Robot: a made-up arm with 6 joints. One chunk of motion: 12 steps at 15 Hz.
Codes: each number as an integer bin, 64 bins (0 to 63) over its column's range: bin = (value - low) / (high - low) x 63, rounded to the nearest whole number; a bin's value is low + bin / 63 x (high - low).
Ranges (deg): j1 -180.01..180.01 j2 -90..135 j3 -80.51..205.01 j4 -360.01..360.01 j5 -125..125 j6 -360.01..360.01
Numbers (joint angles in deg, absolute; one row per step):
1: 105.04 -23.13 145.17 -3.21 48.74 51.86
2: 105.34 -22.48 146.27 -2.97 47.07 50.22
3: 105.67 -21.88 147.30 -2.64 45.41 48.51
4: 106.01 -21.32 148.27 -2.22 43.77 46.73
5: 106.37 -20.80 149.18 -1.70 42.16 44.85
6: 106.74 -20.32 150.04 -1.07 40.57 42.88
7: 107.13 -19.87 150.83 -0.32 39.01 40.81
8: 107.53 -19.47 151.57 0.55 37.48 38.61
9: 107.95 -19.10 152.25 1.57 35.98 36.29
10: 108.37 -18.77 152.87 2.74 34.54 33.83
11: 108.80 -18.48 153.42 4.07 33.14 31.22
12: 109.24 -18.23 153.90 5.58 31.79 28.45
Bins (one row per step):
1: 50 19 50 31 44 36
2: 50 19 50 31 43 36
3: 50 19 50 31 43 36
4: 50 19 50 31 43 36
5: 50 19 51 31 42 35
6: 50 20 51 31 42 35
7: 50 20 51 31 41 35
8: 50 20 51 32 41 35
9: 50 20 51 32 41 35
10: 50 20 51 32 40 34
11: 51 20 52 32 40 34
12: 51 20 52 32 40 34

